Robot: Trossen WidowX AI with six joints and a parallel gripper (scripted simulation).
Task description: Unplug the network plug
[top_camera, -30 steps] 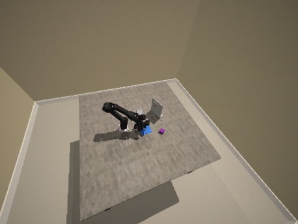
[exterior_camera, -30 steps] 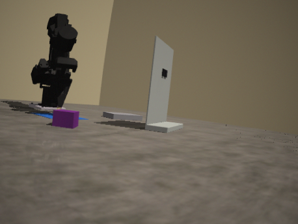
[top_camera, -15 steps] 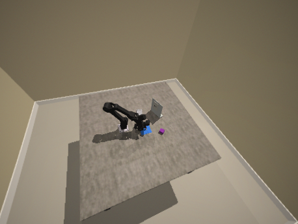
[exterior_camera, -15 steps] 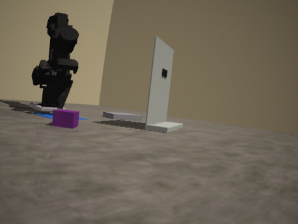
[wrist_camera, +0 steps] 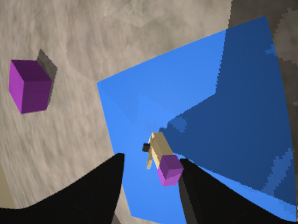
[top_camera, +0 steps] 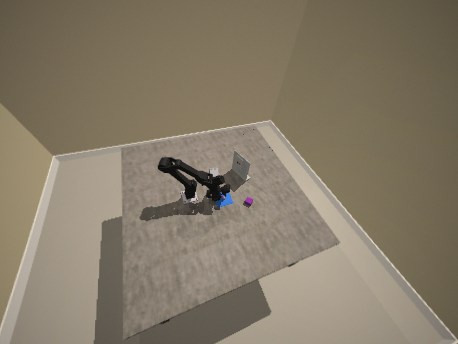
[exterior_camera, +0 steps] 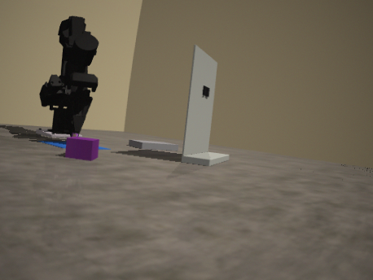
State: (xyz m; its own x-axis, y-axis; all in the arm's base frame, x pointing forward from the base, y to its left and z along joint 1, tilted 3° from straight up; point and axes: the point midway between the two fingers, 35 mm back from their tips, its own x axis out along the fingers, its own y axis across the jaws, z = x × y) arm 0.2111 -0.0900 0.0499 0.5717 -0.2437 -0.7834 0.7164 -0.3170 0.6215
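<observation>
The network plug is right at my gripper tip. Round my gripper tip: white upright panel (19 cm ahead, 18 cm to the left, 8 cm above); then flat grey slab (24 cm to the left, 1 cm below); then blue marked square (1 cm behind, 2 cm below).
</observation>
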